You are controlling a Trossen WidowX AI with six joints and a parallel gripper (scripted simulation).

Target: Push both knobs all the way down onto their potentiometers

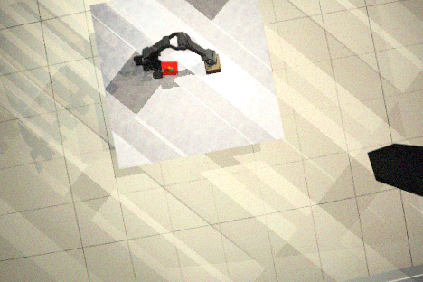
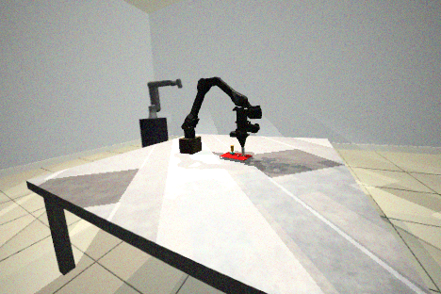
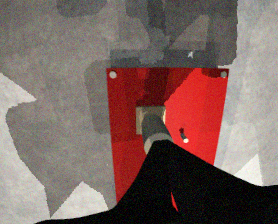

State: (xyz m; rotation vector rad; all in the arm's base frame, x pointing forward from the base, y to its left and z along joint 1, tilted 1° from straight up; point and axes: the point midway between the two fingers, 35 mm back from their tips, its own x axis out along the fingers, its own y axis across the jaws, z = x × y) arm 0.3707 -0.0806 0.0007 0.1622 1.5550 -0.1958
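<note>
Now: gripper tip 2 cm above the round grey knob. Round my gripper tip: yellow-brown knob (6 cm behind, 2 cm to the left, 1 cm below).
</note>
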